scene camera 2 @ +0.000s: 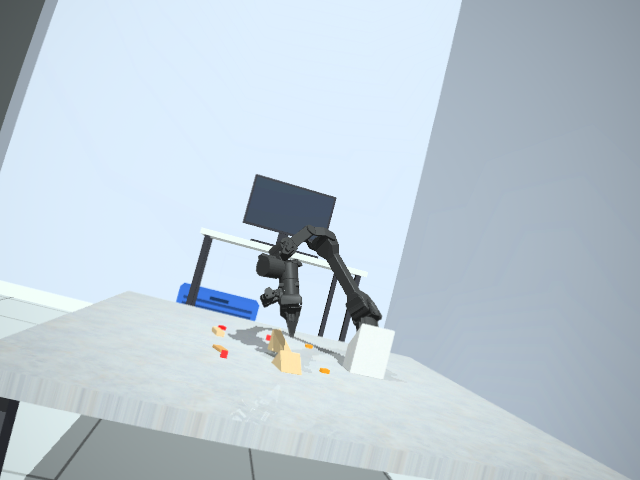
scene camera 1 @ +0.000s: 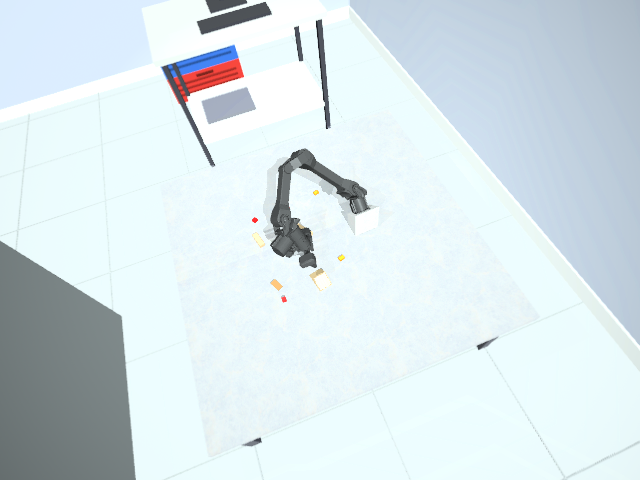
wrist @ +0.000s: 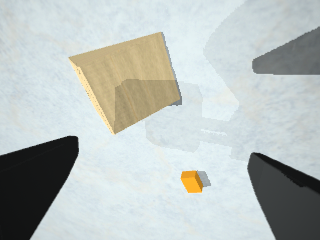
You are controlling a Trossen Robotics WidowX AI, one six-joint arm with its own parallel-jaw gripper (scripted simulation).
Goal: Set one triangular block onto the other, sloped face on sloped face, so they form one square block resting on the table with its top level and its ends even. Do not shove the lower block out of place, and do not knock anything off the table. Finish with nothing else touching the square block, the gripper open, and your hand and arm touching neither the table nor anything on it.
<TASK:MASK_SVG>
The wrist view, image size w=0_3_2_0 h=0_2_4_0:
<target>my gripper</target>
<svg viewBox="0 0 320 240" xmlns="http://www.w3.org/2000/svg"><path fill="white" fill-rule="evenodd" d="M252 152L248 161L247 171L255 196L274 239L320 240L320 180L266 155ZM77 136L66 136L0 155L0 240L31 239L35 229L40 225L70 175L79 154L79 140Z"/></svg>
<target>triangular block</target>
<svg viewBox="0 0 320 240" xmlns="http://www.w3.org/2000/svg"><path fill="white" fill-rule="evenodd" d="M161 32L68 57L93 106L112 135L121 132L180 99Z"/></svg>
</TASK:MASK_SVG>
